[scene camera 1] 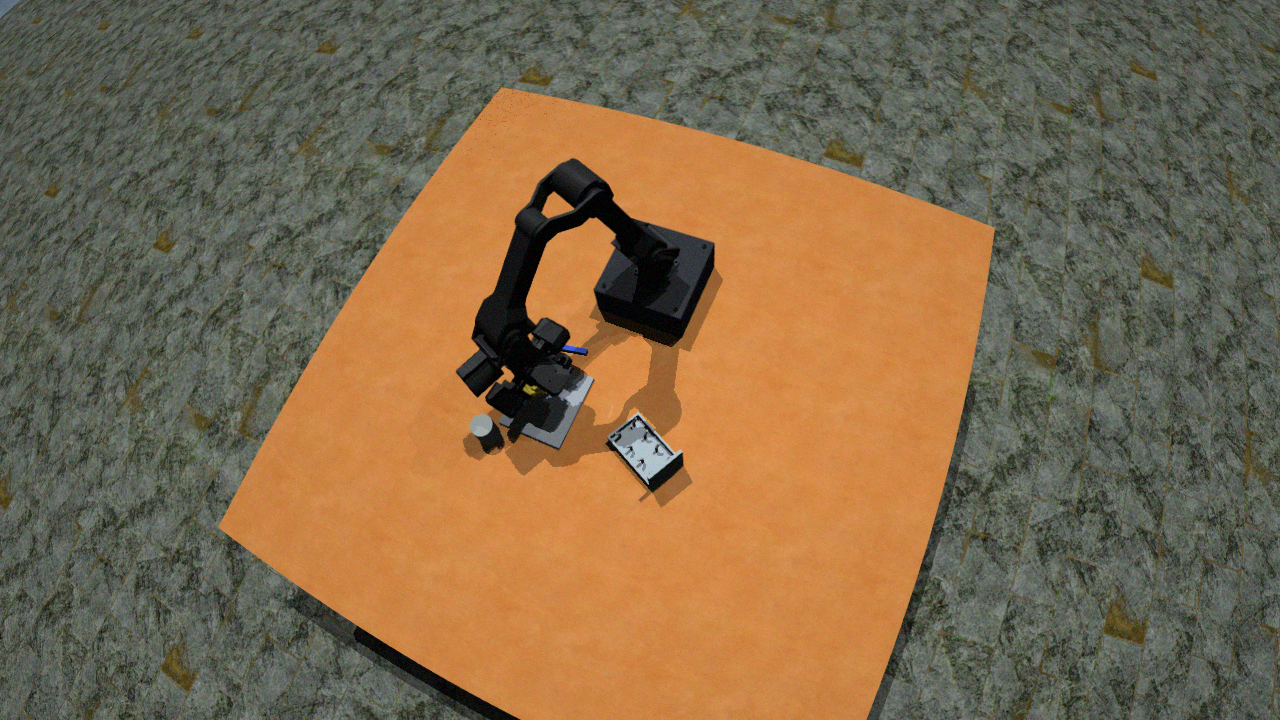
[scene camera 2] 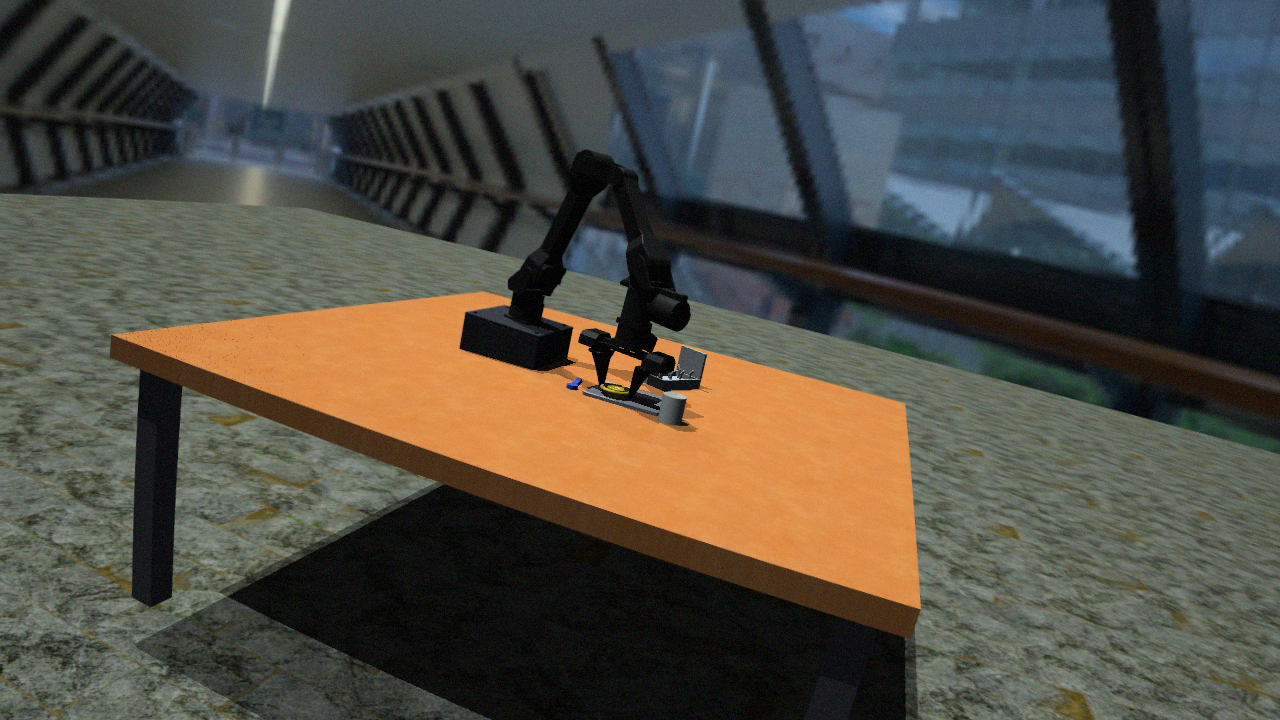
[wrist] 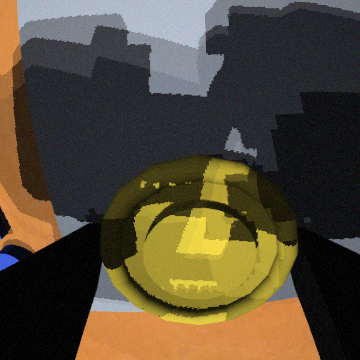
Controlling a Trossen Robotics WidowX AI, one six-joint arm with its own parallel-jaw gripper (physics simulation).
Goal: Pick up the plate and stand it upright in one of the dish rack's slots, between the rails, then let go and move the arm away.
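Note:
The yellow round plate (scene camera 1: 529, 389) (scene camera 2: 613, 389) (wrist: 200, 250) lies level, face up, over one end of a grey board. My gripper (scene camera 1: 540, 391) (scene camera 2: 617, 390) (wrist: 197, 239) points down and is shut on the plate, with one black finger against each side of its rim. Whether the plate still touches the board cannot be told. The dish rack (scene camera 1: 667, 469) (scene camera 2: 693, 361) is light inside with dark walls, several short upright pegs and one taller end panel. It stands apart from the board; it does not show in the wrist view.
The grey board (scene camera 1: 572, 420) (scene camera 2: 646, 406) (wrist: 165, 15) lies flat under the gripper. A grey cylinder (scene camera 1: 483, 429) (scene camera 2: 672, 409) stands close beside it. A small blue object (scene camera 1: 575, 350) (scene camera 2: 573, 384) (wrist: 7, 262) lies on the arm-base side. The arm's black base (scene camera 1: 657, 291) (scene camera 2: 514, 338) stands behind.

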